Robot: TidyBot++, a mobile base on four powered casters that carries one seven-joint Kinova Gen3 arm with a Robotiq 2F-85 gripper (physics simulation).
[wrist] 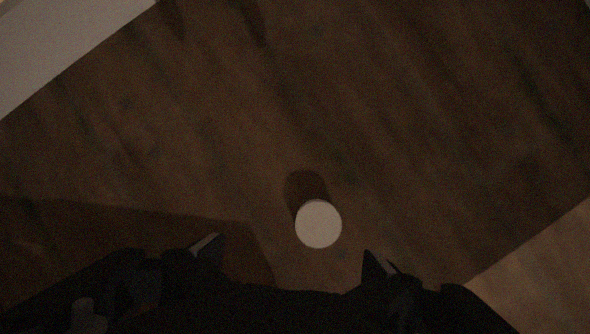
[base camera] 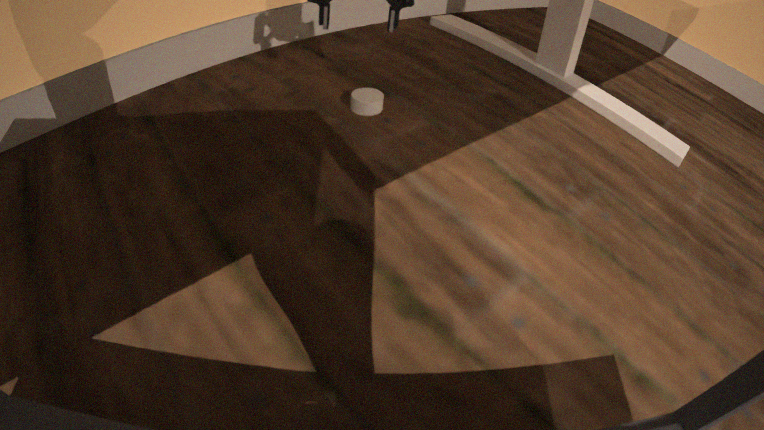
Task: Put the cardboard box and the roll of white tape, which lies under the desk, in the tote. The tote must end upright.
In view: my gripper (wrist: 292, 257) and a roll of white tape (base camera: 364, 101).
The roll of white tape shows as well in the wrist view (wrist: 318, 224).
